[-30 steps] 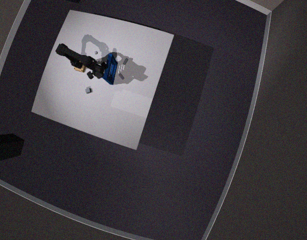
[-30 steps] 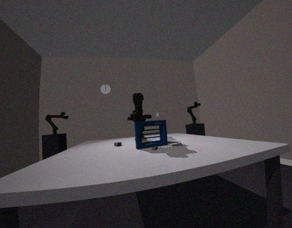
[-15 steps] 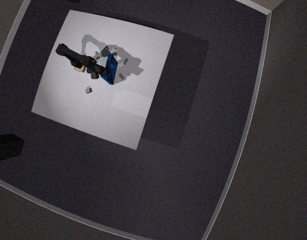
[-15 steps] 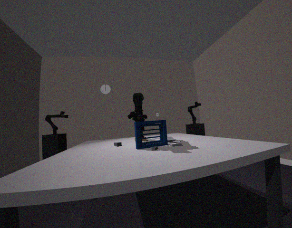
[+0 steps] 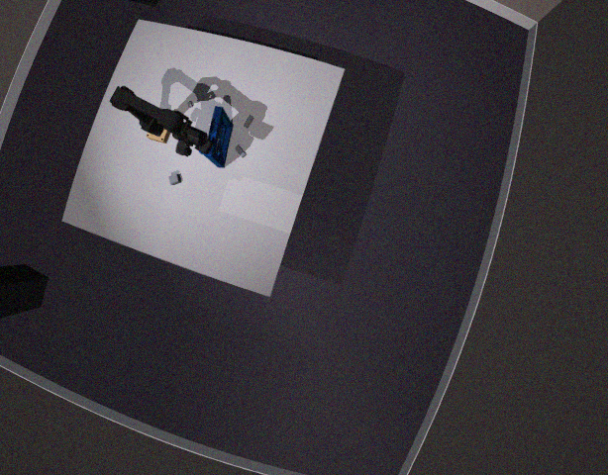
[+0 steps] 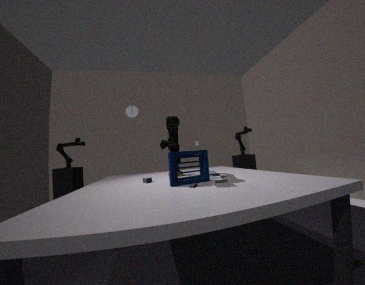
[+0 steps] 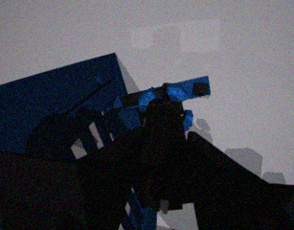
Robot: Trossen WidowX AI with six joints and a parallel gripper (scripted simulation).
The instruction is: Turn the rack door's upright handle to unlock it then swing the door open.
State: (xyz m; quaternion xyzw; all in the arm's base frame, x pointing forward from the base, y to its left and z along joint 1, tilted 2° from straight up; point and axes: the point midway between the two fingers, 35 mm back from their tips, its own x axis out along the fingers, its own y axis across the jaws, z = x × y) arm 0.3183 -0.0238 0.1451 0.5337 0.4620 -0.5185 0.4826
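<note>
Right now the dark handle is 1 cm to the left of my gripper tip and 3 cm below it.
</note>
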